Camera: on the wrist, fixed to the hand. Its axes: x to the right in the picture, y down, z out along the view.
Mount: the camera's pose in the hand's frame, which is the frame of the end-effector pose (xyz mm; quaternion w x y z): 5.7 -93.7 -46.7 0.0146 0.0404 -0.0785 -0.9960
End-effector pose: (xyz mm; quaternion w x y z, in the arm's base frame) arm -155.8 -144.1 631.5 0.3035 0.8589 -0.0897 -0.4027
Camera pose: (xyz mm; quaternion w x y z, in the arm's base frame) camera -125.7 -50.5 595.2 0.4384 -0.0825 -0.8140 0.3720
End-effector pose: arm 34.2 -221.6 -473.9 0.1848 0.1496 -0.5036 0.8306
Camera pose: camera 69.1 -139.3 -419.1 0.7844 0.5764 0.1607 -0.1633
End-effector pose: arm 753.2 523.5 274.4 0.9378 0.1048 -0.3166 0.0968
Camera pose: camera 807.7 446.3 228.9 0.0810 0.3623 0.0301 -0.9280
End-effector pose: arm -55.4 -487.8 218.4 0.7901 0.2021 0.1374 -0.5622
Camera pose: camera -141.5 -497.2 159.3 0.5458 0.1461 -0.1186 0.8165
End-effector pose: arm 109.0 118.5 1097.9 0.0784 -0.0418 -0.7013 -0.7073
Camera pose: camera 89.9 71.9 1005.9 0.7567 -0.6455 0.0866 0.0568
